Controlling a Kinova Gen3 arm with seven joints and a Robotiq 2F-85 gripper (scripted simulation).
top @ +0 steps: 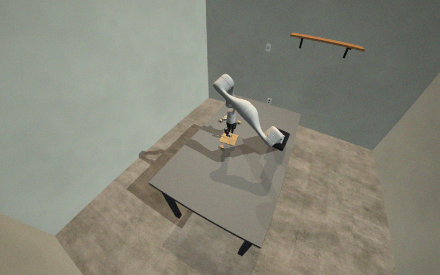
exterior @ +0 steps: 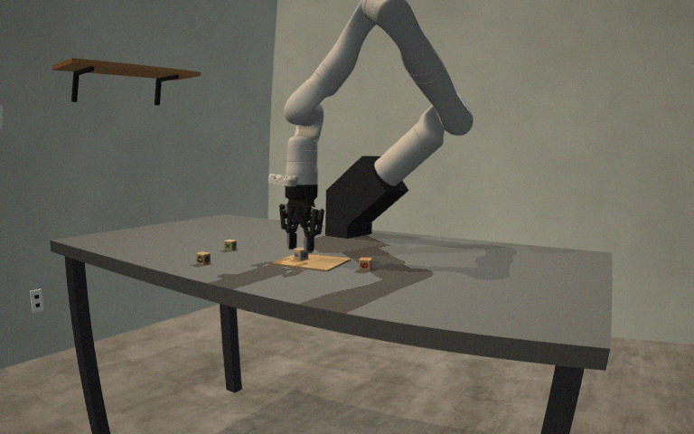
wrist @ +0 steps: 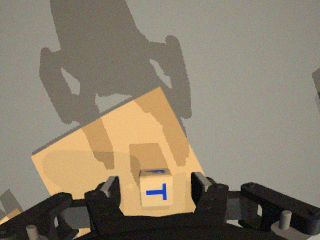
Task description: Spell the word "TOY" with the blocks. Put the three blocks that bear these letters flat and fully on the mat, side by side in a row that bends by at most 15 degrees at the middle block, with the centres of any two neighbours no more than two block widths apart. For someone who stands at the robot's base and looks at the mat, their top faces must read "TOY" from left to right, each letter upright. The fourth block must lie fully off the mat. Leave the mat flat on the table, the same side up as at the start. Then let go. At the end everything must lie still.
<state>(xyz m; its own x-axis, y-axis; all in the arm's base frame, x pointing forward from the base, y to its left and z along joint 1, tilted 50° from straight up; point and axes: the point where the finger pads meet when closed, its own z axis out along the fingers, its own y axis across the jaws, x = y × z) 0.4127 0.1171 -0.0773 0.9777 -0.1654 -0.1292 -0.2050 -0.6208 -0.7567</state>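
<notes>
My hand is 40 mm above the tan mat, 30 mm to the right of it and 10 mm past it. The rest, counted from my hand: block: 160 mm to the left, 30 mm below, 20 mm behind.
</notes>
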